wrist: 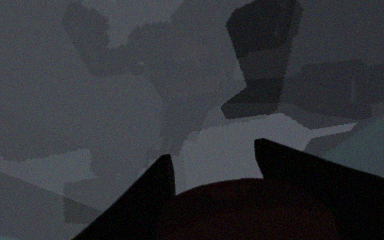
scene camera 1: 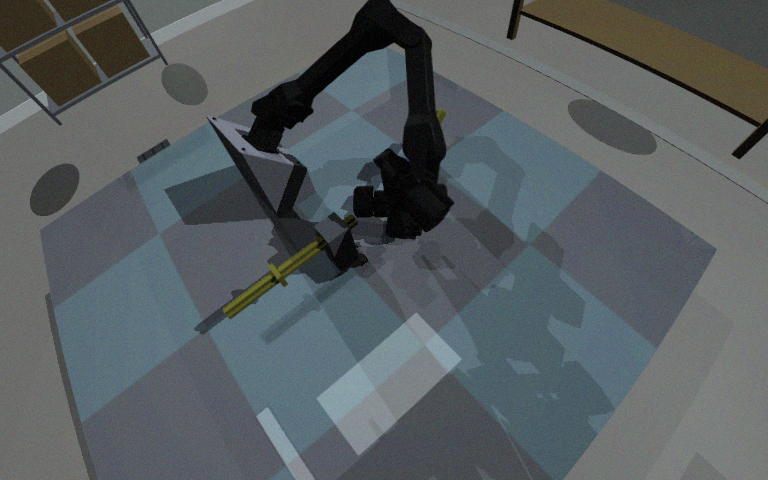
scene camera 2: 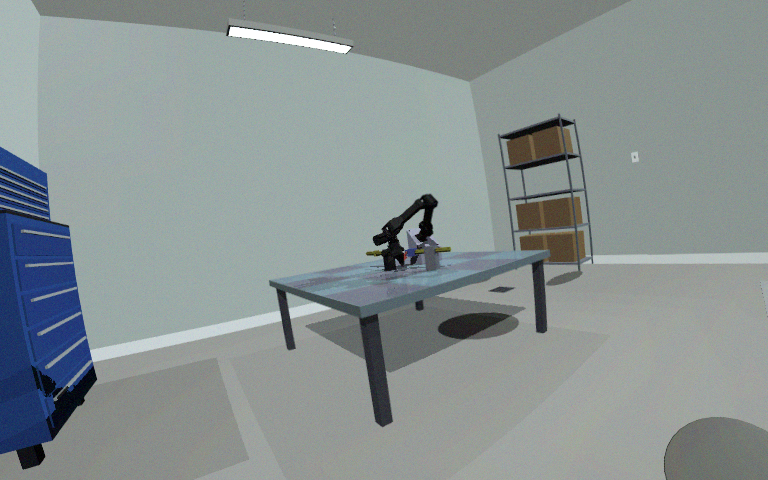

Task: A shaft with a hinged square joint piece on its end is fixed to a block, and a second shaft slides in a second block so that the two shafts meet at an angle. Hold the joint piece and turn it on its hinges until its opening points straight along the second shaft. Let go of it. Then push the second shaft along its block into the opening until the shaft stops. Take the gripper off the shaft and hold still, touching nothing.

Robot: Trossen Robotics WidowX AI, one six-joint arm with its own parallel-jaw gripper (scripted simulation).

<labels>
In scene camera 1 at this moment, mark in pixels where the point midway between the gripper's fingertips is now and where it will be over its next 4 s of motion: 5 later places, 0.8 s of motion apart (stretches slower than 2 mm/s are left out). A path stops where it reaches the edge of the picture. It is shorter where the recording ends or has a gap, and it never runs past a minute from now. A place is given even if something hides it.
My gripper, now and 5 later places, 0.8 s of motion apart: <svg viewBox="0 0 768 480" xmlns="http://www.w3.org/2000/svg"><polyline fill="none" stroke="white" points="401,214 396,218 390,218 388,209 393,201 388,164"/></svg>
</labels>
